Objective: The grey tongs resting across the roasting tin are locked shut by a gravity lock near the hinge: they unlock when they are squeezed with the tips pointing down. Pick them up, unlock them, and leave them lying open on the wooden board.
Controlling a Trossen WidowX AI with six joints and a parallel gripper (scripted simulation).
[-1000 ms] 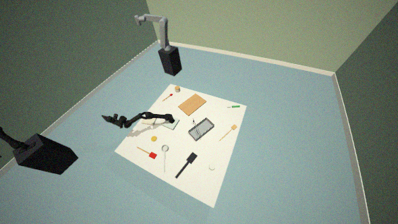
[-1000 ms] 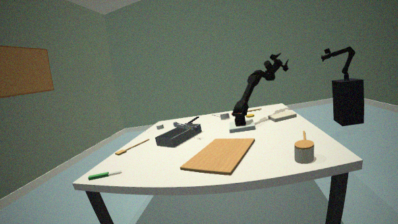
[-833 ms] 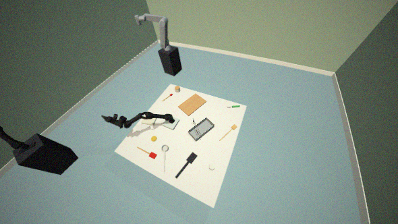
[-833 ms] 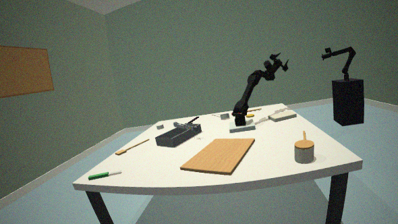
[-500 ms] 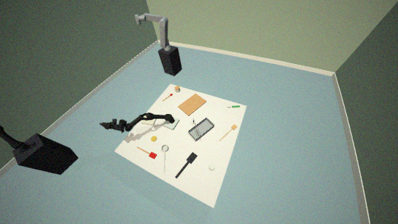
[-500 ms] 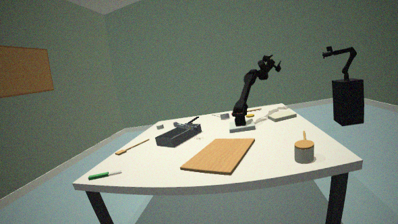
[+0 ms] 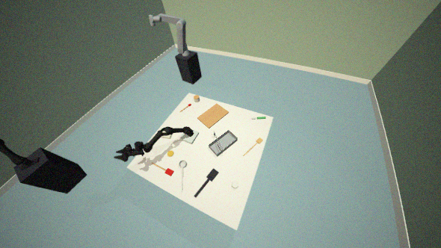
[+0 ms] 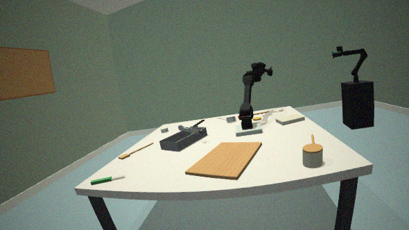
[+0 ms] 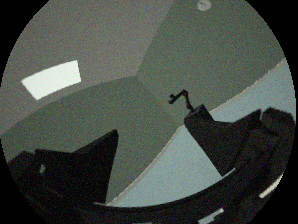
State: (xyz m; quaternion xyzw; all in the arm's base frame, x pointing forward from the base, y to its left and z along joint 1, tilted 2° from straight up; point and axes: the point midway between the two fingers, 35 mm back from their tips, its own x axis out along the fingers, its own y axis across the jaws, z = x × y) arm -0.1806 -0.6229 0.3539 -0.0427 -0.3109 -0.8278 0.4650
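Now: the roasting tin 60 cm ahead of my gripper tip, 73 cm to the left of it and 39 cm below it. From my gripper tip the other things lie so: black spatula: 68 cm ahead, 30 cm to the left, 41 cm below; then cream block: 10 cm behind, 49 cm to the left, 40 cm below; then red spatula: 22 cm ahead, 15 cm to the left, 41 cm below.
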